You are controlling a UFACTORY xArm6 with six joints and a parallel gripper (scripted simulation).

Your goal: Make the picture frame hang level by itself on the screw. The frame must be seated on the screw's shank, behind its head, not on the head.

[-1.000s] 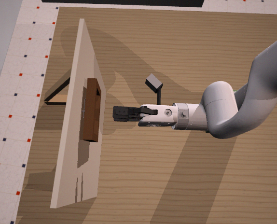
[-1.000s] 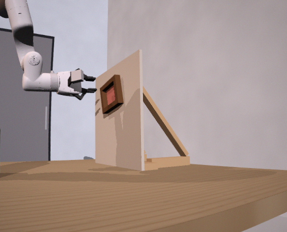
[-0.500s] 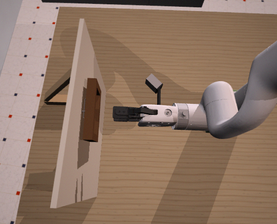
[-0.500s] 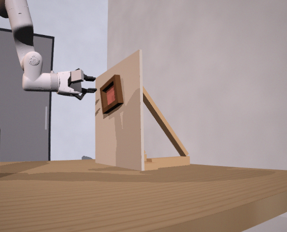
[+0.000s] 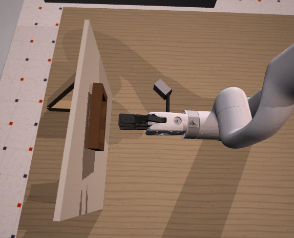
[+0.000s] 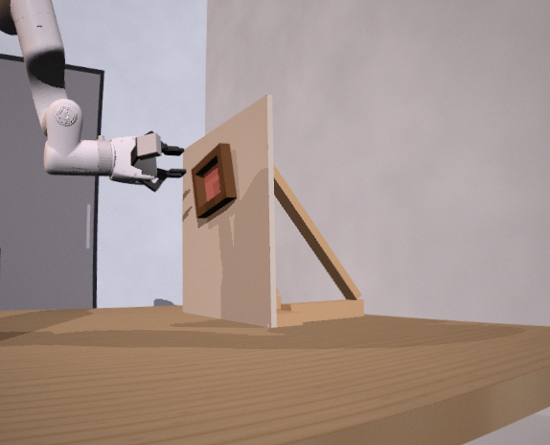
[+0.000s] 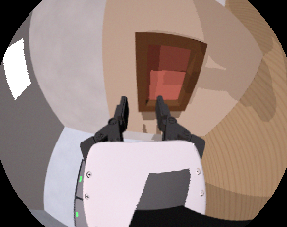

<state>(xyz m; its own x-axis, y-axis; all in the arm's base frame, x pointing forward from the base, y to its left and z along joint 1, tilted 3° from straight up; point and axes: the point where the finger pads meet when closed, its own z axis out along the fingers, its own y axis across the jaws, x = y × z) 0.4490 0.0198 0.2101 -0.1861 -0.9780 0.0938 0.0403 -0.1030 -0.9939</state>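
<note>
Right now the brown picture frame is 9 cm ahead of my hand, 4 cm to the right of it and 5 cm below it. Round my hand: upright board 11 cm ahead, 3 cm to the right, 13 cm below.
</note>
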